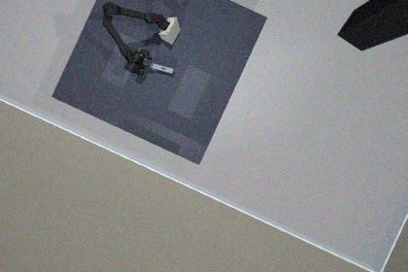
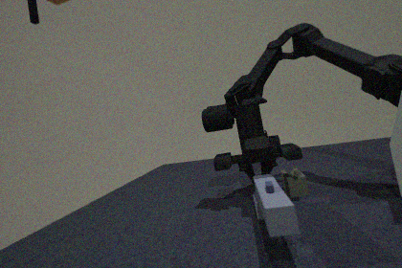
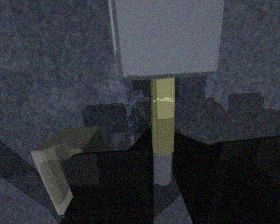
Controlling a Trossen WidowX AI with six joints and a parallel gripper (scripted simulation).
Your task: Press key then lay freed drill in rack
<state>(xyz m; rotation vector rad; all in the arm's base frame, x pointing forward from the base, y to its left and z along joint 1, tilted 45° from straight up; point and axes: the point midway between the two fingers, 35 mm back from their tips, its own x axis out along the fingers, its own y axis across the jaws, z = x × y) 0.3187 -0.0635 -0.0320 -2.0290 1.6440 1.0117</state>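
The block lies 130 mm to the left of my gripper tip, 40 mm behind it and 40 mm above it.
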